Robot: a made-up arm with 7 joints.
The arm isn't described. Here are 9 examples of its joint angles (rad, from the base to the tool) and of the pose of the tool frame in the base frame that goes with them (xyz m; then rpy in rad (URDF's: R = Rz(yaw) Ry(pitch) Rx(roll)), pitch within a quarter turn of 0, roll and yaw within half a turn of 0).
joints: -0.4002 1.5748 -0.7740 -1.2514 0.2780 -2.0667 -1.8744
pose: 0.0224 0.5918 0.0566 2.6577 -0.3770 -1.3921
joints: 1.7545 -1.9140 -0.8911 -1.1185 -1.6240 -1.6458 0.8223
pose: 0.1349 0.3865 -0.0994 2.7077 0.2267 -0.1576
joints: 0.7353 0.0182 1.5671 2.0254 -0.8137 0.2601 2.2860
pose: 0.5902 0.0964 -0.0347 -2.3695 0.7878 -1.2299
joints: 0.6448 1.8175 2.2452 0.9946 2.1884 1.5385 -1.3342
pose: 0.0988 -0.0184 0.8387 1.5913 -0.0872 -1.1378
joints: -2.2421 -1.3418 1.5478 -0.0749 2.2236 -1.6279 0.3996
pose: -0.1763 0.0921 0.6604 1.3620 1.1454 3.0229
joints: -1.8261 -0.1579 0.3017 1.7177 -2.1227 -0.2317 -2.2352
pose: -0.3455 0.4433 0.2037 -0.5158 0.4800 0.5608
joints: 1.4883 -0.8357 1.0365 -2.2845 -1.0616 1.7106 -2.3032
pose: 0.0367 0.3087 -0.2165 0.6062 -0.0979 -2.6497
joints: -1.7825 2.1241 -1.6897 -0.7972 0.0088 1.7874 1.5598
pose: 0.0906 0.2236 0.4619 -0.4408 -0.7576 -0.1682
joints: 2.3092 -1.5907 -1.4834 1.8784 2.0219 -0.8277 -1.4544
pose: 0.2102 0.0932 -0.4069 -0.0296 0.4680 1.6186
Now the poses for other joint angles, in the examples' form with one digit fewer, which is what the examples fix.
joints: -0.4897 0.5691 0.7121 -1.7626 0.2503 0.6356 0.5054
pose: 0.286 0.630 0.640 1.614 0.304 0.968
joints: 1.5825 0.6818 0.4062 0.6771 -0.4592 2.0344 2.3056
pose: 0.448 0.452 -0.354 2.063 0.145 0.967
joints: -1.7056 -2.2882 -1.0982 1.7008 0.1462 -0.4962 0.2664
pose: -0.354 0.511 0.490 2.468 -1.106 -1.445
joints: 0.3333 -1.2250 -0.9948 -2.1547 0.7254 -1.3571 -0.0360
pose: 0.102 0.642 0.444 2.590 0.980 3.089
